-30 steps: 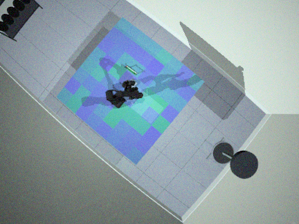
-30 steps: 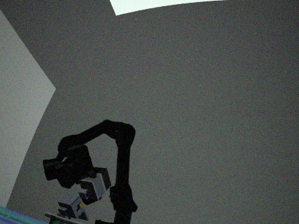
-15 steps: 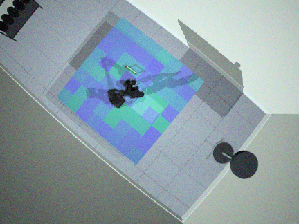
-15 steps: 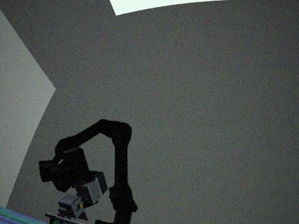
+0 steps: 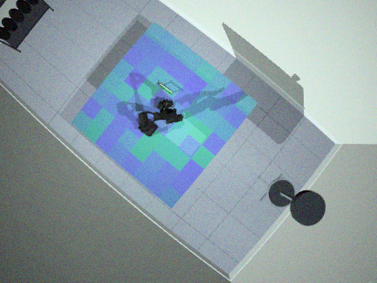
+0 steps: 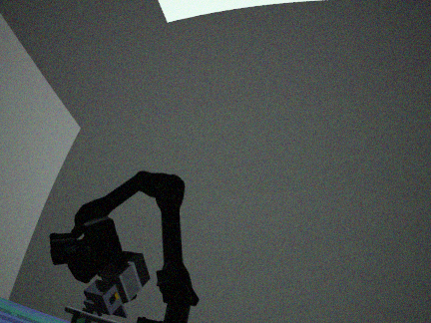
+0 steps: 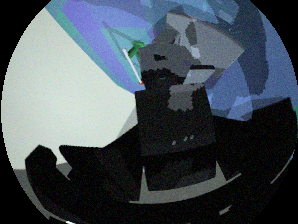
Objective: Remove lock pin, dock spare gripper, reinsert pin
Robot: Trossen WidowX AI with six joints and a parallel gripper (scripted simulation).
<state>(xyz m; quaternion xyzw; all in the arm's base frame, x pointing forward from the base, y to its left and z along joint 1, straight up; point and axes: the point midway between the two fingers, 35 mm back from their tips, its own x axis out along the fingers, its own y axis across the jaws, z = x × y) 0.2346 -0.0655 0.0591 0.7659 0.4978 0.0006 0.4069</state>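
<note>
The green upright piece lies 150 mm ahead of my gripper tip, 70 mm to the left of it and 110 mm below it. The rest, counted from my gripper tip: spare gripper 10 mm to the right; then mount 20 mm ahead, 20 mm to the right, 80 mm below.
</note>
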